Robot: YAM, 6 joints.
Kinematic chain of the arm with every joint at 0, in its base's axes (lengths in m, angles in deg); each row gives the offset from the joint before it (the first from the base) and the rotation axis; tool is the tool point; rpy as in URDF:
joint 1: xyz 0 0 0.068 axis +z
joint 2: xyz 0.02 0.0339 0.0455 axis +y
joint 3: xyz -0.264 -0.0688 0 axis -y
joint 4: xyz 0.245 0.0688 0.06 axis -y
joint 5: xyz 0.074 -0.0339 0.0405 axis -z
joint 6: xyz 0.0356 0 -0.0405 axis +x
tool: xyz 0 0 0 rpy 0 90 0
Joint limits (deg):
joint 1: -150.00..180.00
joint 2: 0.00..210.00
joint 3: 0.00..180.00
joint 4: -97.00..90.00
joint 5: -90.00..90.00
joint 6: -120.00..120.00
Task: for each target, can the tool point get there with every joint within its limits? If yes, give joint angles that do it. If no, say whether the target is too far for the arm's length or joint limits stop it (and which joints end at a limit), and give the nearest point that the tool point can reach.
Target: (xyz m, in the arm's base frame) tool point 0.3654 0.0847 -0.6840
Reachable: no: too far | nearest point 0.3080 0.0714 -0.3740 | short by 0.316 m
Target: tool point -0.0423 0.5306 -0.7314
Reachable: no: too far | nearest point -0.0304 0.3812 -0.3547 | short by 0.405 m
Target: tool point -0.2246 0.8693 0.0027
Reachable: no: too far | nearest point -0.1603 0.6205 0.0351 | short by 0.259 m
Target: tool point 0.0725 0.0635 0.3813
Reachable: yes | joints 31.95 38.79 65.02 -60.51 -25.85 -90.47
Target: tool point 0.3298 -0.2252 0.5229
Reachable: yes | joints 145.50 44.13 148.87 73.20 2.03 -36.39
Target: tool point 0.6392 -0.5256 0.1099
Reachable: no: too far | nearest point 0.4988 -0.4102 0.1107 | short by 0.182 m
